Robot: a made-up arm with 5 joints.
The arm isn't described. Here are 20 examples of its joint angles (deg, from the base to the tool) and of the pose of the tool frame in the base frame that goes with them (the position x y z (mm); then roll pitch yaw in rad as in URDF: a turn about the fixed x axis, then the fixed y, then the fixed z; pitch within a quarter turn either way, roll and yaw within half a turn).
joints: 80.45 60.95 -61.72 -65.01 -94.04
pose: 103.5 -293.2 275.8 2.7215 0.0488 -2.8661
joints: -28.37 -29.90 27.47 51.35 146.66
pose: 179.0 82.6 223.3 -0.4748 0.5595 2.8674
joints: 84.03 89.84 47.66 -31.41 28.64
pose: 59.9 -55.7 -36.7 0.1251 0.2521 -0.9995
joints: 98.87 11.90 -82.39 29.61 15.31
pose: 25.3 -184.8 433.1 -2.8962 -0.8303 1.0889
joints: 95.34 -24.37 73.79 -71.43 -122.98
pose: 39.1 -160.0 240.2 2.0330 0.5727 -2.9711
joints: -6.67 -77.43 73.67 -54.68 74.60
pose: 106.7 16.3 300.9 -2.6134 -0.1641 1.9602
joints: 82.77 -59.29 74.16 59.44 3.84
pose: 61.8 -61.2 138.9 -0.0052 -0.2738 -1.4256
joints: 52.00 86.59 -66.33 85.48 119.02
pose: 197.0 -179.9 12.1 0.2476 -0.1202 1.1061
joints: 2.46 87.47 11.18 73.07 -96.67
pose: 103.6 6.5 10.5 -1.4243 -0.1634 -1.6377
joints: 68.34 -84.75 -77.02 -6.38 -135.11
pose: -51.7 267.8 246.2 -1.8741 -0.8127 -2.5401
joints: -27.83 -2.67 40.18 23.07 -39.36
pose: 204.6 94.4 145.5 0.3618 -0.3728 -0.3189
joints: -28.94 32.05 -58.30 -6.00 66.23
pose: 296.7 149.5 344.5 -2.1851 -0.3878 2.3366
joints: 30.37 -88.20 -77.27 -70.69 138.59
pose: -167.1 134.7 139.8 0.4372 -0.4107 1.7476
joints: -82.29 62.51 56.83 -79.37 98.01
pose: 59.8 176.7 34.2 -0.8711 0.0698 3.0657
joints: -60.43 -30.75 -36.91 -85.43 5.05
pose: 11.7 -40.5 421.2 3.0640 1.0996 -2.1739
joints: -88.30 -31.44 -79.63 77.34 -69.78
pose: 36.6 22.0 427.8 2.1814 -0.2518 -0.2023
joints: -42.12 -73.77 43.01 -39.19 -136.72
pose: 64.6 29.9 362.8 2.9089 0.2638 -0.0026
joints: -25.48 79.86 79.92 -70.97 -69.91
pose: 99.3 35.8 16.7 0.0198 -0.0062 -0.8242
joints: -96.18 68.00 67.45 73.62 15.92
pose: 35.1 8.1 139.3 2.7536 1.0182 -1.9105
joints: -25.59 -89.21 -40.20 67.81 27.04
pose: -73.1 -46.6 346.4 -2.9231 -0.4485 3.1149
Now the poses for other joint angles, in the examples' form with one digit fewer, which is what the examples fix.
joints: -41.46 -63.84 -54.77 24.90 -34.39
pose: -60 -81 420 -3.102 0.052 -1.768
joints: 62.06 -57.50 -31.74 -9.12 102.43
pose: 17 73 445 2.998 -0.024 0.321
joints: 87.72 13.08 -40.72 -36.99 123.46
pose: 63 -219 406 -2.754 0.220 -0.452
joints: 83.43 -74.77 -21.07 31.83 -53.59
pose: 47 62 405 2.756 -0.245 2.718
